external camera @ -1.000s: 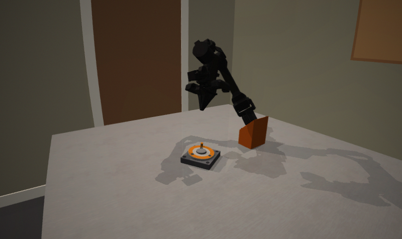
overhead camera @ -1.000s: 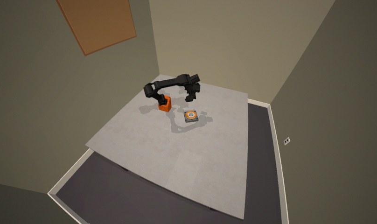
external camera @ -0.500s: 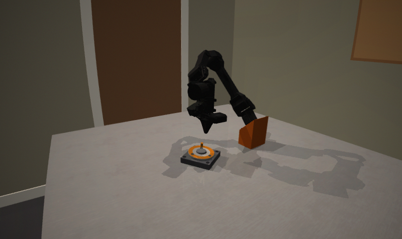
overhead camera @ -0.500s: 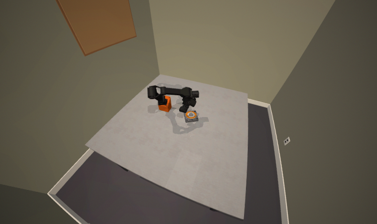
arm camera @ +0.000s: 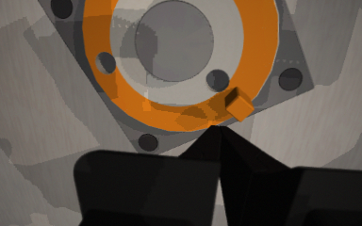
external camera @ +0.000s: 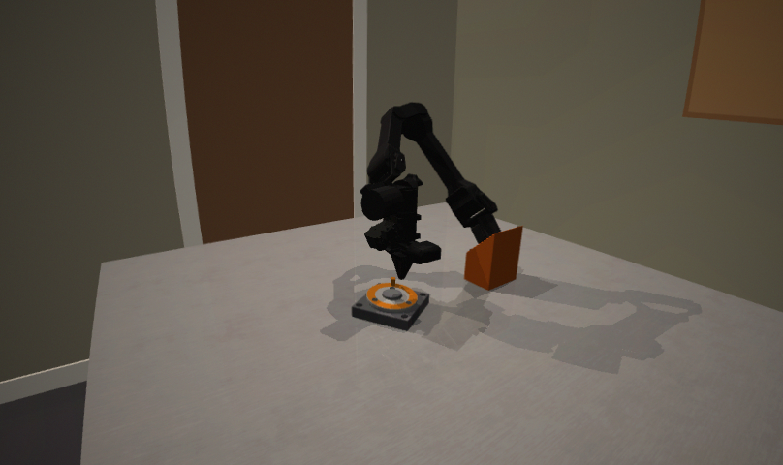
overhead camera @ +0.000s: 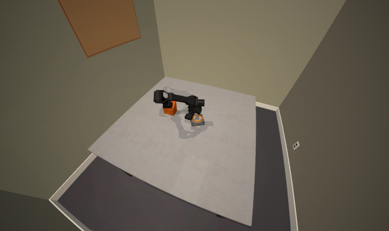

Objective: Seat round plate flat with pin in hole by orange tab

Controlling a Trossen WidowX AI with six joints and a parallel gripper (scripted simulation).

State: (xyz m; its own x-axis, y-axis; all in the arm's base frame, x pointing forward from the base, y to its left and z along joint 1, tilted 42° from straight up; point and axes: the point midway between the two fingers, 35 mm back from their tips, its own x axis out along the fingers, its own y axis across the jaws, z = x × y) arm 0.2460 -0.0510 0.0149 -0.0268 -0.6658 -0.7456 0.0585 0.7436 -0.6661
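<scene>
Right now the round plate is 30 mm ahead of my gripper tip, 10 mm to the left of it and 10 mm below it.
</scene>
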